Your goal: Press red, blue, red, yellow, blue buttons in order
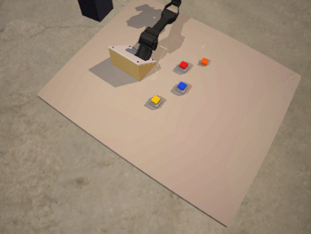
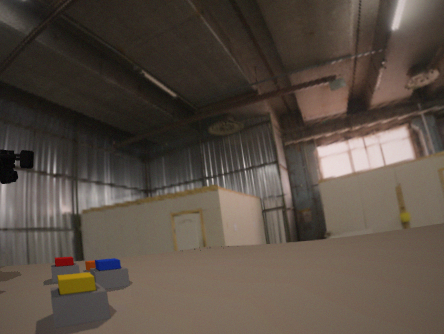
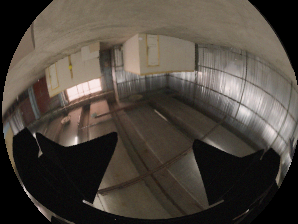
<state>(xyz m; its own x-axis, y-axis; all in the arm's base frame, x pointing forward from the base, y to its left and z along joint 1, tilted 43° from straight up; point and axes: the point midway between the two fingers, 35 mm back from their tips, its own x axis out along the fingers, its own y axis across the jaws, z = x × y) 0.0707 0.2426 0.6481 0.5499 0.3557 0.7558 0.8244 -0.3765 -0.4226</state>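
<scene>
The red button is 7 cm ahead of my gripper tip, 56 cm to the right of it and 34 cm below it. From my gripper tip the other things lie so: blue button (12 cm ahead, 68 cm to the right, 34 cm below); yellow button (5 cm ahead, 81 cm to the right, 34 cm below); small orange block (15 cm ahead, 47 cm to the right, 37 cm below).
</scene>
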